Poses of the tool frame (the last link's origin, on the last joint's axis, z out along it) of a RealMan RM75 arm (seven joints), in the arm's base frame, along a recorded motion.
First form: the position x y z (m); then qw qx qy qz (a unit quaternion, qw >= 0).
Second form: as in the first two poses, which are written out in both.
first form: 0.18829, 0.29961, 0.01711, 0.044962, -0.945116, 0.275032, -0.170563
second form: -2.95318, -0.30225, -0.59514, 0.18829, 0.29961, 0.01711
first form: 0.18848, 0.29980, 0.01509, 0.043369, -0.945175, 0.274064, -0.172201
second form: -2.95553, -0.30653, -0.59327, 0.18848, 0.29980, 0.01509
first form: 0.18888, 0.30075, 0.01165, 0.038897, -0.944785, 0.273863, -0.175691
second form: -2.96206, -0.31590, -0.59294, 0.18888, 0.30075, 0.01165
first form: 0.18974, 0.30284, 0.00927, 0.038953, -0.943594, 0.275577, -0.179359
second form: -2.95884, -0.32258, -0.59811, 0.18974, 0.30284, 0.00927
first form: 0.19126, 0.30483, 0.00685, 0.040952, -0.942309, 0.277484, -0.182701
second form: -2.95187, -0.32741, -0.60419, 0.19126, 0.30483, 0.00685
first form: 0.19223, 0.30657, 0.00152, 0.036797, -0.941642, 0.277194, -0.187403
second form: -2.95690, -0.33899, -0.60427, 0.19223, 0.30657, 0.00152
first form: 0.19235, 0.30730, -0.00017, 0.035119, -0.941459, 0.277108, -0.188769
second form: -2.95930, -0.34264, -0.60413, 0.19235, 0.30730, -0.00017
